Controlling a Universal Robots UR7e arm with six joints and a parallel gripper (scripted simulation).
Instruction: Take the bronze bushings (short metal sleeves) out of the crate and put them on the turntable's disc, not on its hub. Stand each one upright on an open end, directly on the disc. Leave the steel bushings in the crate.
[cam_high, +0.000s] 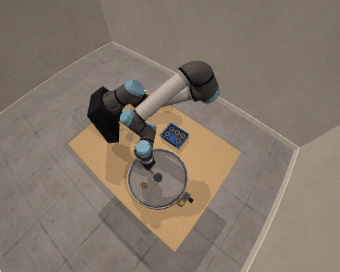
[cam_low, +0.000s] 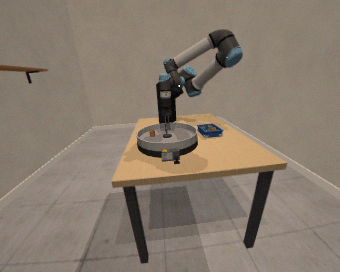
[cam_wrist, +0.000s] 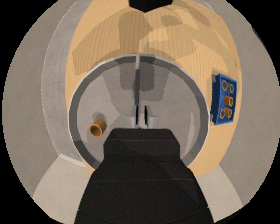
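My hand is 32 cm to the right of the blue crate, 14 cm past it and 11 cm above it. From my hand the other things lie so: grey turntable disc 9 cm below, 9 cm ahead, 2 cm to the left.
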